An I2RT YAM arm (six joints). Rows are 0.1 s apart.
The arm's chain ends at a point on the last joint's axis. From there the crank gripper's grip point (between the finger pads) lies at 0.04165 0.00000 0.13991 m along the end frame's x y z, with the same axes.
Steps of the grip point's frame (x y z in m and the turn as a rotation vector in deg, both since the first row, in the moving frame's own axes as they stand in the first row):
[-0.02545, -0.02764, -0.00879, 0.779, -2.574, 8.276]
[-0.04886, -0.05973, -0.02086, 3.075, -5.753, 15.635]
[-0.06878, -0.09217, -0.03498, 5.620, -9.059, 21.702]
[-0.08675, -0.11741, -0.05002, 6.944, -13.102, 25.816]
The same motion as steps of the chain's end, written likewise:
[-0.01885, -0.03127, -0.01054, 0.779, -2.574, 8.276]
[-0.03428, -0.06152, -0.02438, 3.075, -5.753, 15.635]
[-0.04641, -0.08972, -0.03975, 5.620, -9.059, 21.702]
[-0.05471, -0.11153, -0.05565, 6.944, -13.102, 25.816]

